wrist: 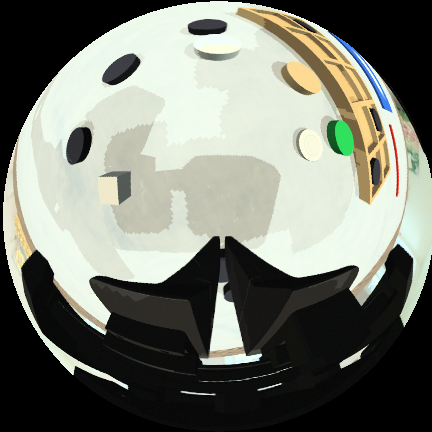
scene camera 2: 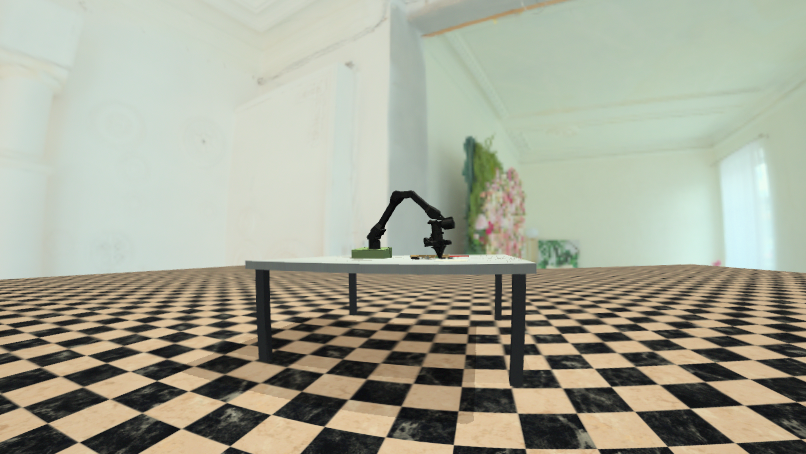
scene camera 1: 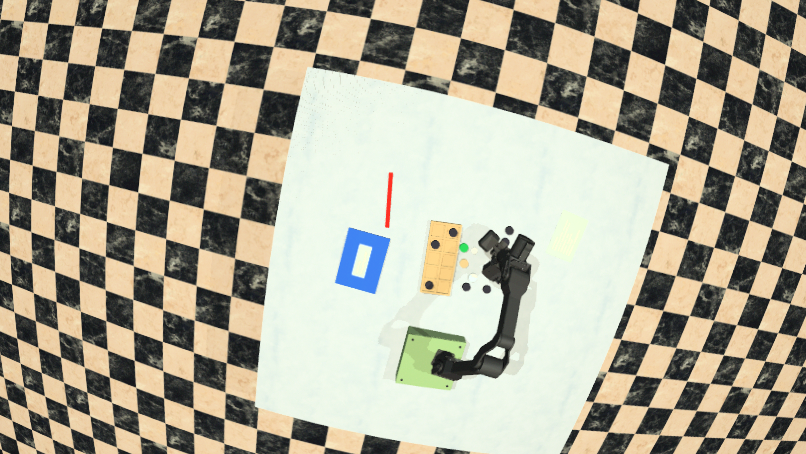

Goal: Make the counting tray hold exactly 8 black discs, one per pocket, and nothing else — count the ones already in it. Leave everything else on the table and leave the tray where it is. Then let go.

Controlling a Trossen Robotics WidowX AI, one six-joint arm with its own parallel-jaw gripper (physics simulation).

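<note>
The wooden counting tray (scene camera 1: 445,272) (wrist: 364,175) has two rows of pockets. Three black discs sit in it: one disc (scene camera 1: 452,232) at the far end, another (scene camera 1: 434,244) beside it diagonally, and a third (scene camera 1: 429,285) at the near end. Loose black discs lie right of the tray: one disc (scene camera 1: 465,286) (wrist: 207,26), a second (scene camera 1: 486,289) (wrist: 121,69), and another (wrist: 79,145) in the wrist view. Two more black discs (scene camera 1: 509,230) (wrist: 223,270) lie close together behind the fingertips, partly hidden. My gripper (scene camera 2: 440,256) (wrist: 221,241) is shut, empty, low over the table.
A green disc (scene camera 1: 463,247) (wrist: 341,137), cream disc (scene camera 1: 474,250) (wrist: 310,144), orange disc (scene camera 1: 464,263) (wrist: 301,77) and white disc (scene camera 1: 472,277) (wrist: 217,47) lie beside the tray. Also there: a pale cube (wrist: 108,190), blue frame (scene camera 1: 348,256), red stick (scene camera 1: 389,200), yellow card (scene camera 1: 566,236).
</note>
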